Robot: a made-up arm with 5 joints.
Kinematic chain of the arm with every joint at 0, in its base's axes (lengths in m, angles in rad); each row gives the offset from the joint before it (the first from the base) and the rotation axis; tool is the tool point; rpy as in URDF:
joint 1: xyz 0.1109 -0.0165 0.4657 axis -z
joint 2: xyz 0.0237 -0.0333 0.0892 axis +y
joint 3: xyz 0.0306 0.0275 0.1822 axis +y
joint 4: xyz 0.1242 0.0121 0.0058 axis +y
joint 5: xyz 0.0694 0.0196 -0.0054 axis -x
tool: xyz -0.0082 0.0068 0.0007 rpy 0 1.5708 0
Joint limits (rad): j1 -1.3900..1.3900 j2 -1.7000..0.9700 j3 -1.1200..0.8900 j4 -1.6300..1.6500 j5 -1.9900..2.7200
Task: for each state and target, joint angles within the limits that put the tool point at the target. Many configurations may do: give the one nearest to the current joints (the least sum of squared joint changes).
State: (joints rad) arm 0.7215 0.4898 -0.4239 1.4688 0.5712
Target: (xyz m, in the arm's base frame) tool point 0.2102 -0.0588 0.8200
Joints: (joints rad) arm 0.7037 -0.3090 -0.7834 1.4747 0.5713
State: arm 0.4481 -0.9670 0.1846 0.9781 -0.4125
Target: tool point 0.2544 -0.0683 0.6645
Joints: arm 0.5566 -0.2899 0.4815 0.9216 -0.4179
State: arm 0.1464 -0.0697 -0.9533 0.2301 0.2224
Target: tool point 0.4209 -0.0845 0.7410
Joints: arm 0.3191 0.4969 -0.8014 0.2394 0.2255
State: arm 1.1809 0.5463 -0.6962 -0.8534 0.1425
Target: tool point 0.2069 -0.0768 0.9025
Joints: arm 0.8537 0.0064 -0.9725 -0.9055 0.1372
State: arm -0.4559 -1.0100 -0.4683 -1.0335 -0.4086
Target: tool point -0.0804 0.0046 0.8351
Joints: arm -0.0570 -0.9948 -0.7422 -0.8569 -0.3799
